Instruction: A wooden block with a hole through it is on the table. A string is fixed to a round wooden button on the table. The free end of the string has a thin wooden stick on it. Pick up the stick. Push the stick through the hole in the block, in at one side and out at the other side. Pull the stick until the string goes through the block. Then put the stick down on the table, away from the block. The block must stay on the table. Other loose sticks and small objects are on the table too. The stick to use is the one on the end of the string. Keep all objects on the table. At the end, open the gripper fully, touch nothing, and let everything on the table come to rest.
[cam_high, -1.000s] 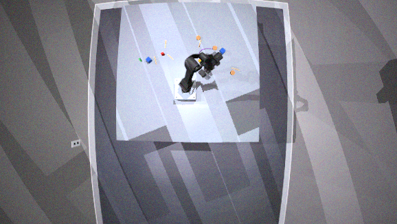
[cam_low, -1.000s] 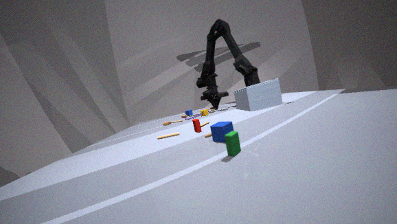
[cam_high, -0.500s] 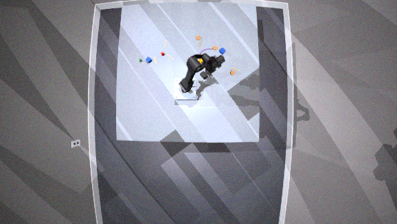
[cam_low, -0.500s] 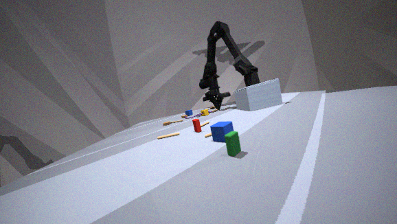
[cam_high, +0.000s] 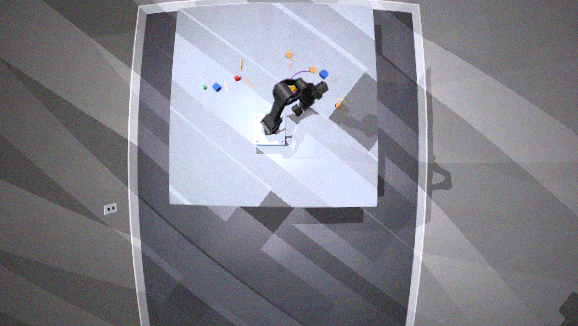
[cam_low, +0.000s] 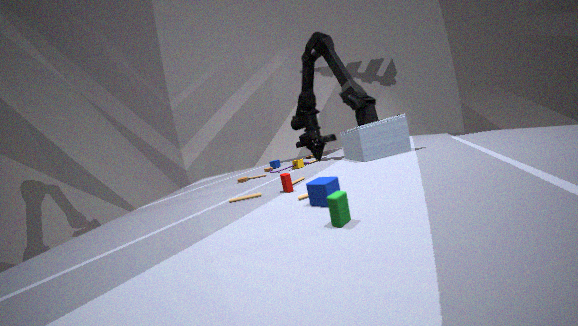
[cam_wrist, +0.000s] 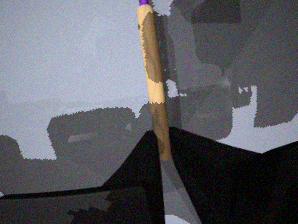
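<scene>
The thin wooden stick is 40 mm ahead of my gripper tip, 20 mm to the left of it and 10 mm above it. Also, from my gripper tip: yellow wooden block 110 mm ahead, 60 mm to the left, 20 mm above; then round orange button 210 mm ahead, 90 mm to the right, 10 mm above; then red block 370 mm to the left, 250 mm ahead, 20 mm above.
</scene>
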